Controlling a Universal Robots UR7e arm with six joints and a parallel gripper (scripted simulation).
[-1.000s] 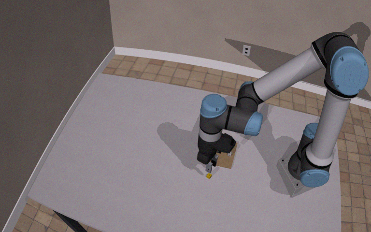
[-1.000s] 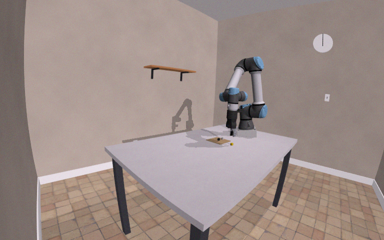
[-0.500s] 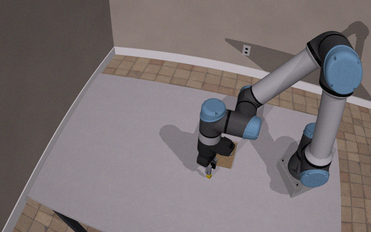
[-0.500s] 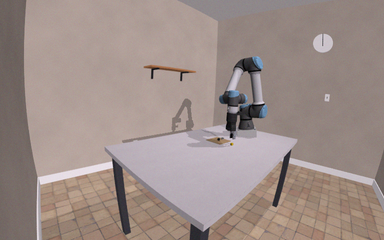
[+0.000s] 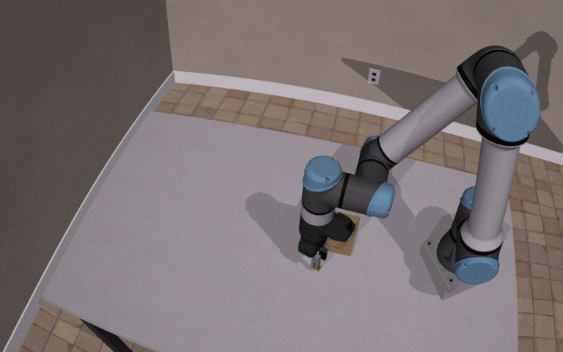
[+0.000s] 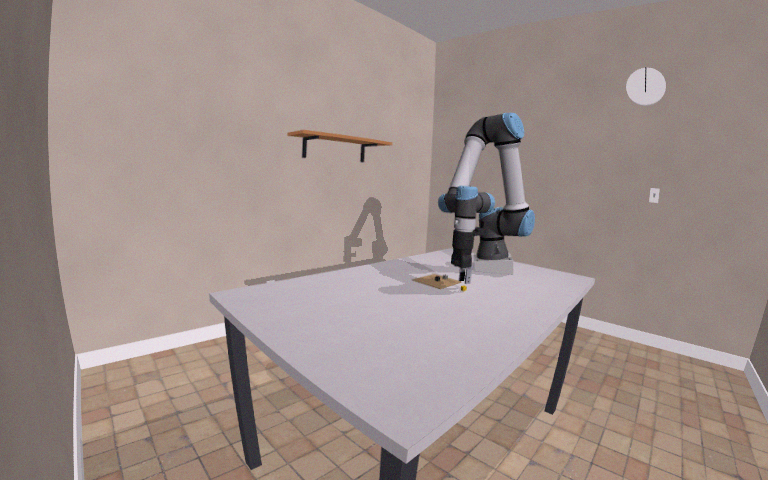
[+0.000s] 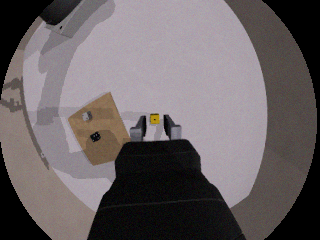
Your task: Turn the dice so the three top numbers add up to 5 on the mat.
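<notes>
My hand is 4 cm above the yellow die. Round my hand: mat: 13 cm to the right, 5 cm below, 1 cm behind; black die: 13 cm to the right, 4 cm below, 1 cm behind; white die: 13 cm to the right, 5 cm behind, 4 cm below.
</notes>
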